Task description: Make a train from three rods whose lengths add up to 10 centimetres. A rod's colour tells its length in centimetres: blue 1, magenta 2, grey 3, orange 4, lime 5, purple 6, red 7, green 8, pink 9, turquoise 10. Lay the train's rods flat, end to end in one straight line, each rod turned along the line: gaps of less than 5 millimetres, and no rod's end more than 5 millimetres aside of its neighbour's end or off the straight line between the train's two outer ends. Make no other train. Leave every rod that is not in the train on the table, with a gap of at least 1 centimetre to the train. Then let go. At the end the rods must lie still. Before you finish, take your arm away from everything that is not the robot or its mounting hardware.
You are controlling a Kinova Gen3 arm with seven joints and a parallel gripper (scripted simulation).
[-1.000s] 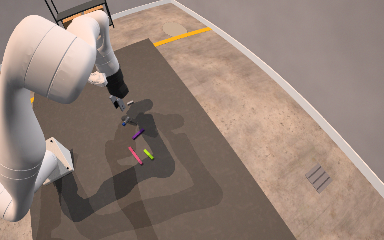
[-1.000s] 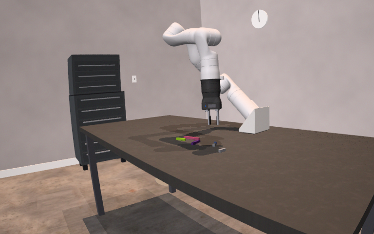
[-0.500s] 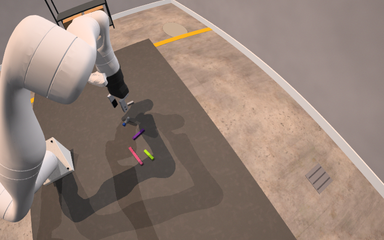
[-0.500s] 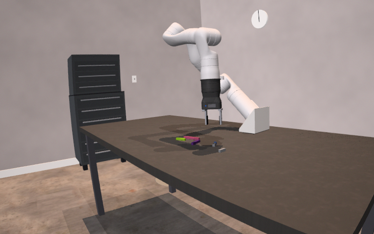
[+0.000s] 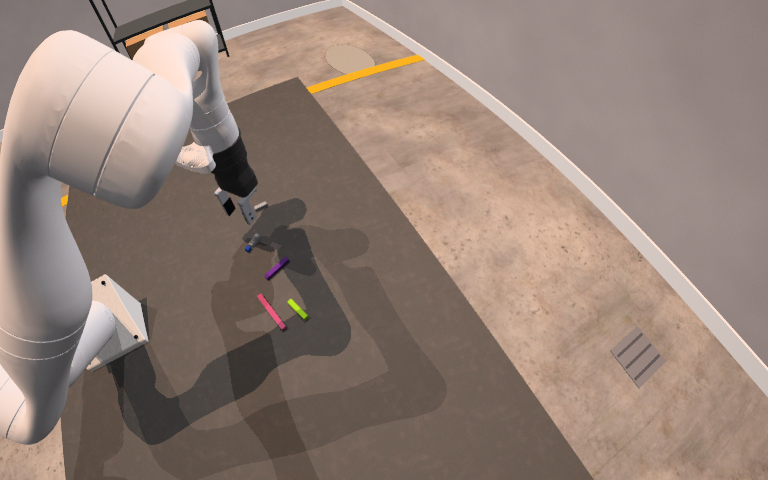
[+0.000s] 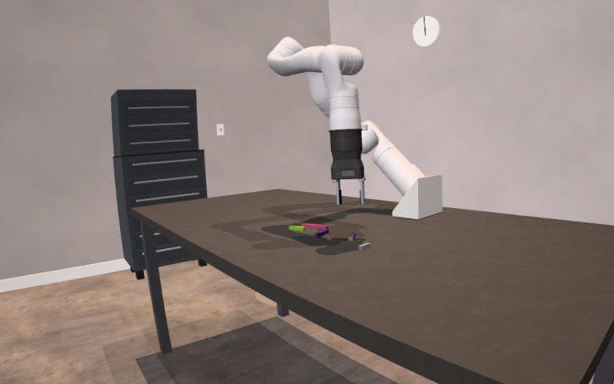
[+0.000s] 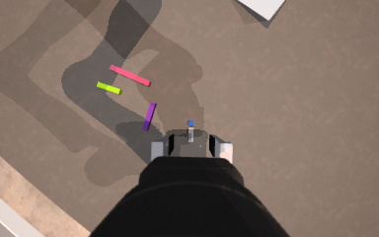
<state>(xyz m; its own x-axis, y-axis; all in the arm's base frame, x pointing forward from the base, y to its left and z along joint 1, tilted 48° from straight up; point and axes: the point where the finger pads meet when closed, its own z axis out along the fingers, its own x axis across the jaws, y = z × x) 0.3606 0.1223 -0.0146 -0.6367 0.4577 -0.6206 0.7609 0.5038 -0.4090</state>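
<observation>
Right now my hand is 3 cm short of the purple rod, 9 cm to the left of it and 10 cm above it. Also, from my hand: lime rod (4 cm ahead, 19 cm to the right, 10 cm below); then pink rod (1 cm behind, 18 cm to the right, 10 cm below); then blue rod (2 cm behind, 2 cm to the right, 10 cm below).
</observation>
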